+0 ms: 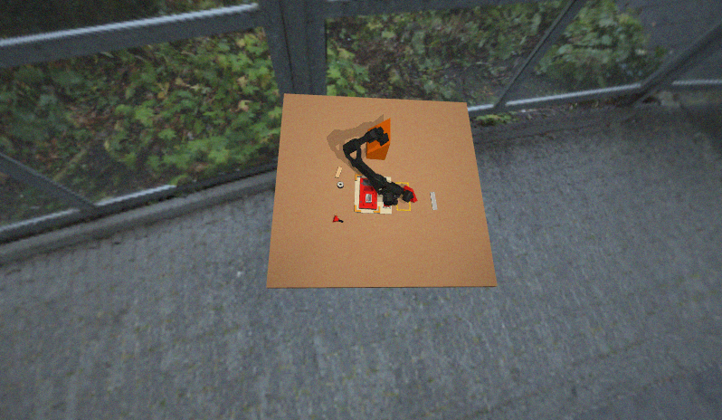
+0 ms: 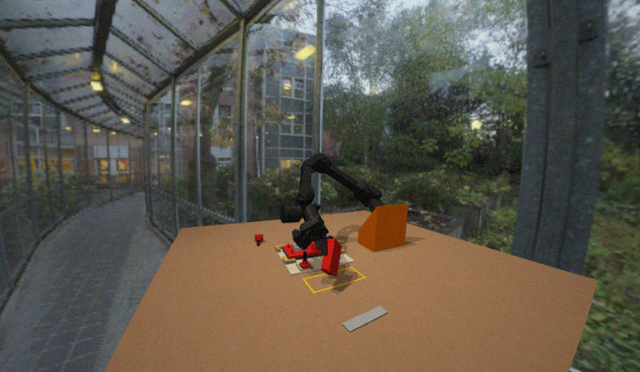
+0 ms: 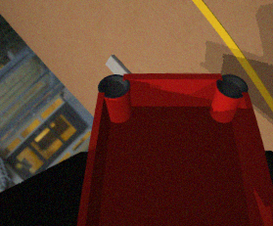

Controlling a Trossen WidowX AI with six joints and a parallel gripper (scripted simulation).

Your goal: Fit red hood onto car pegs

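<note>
My gripper tip is 23 cm to the left of the grey engine block, 6 cm above it and 2 cm past it. Also, from my gripper tip: red hood (1 cm behind); then jig (22 cm to the right, 7 cm below, 5 cm behind); then grey bar (17 cm to the left, 8 cm below, 2 cm ahead).
</note>
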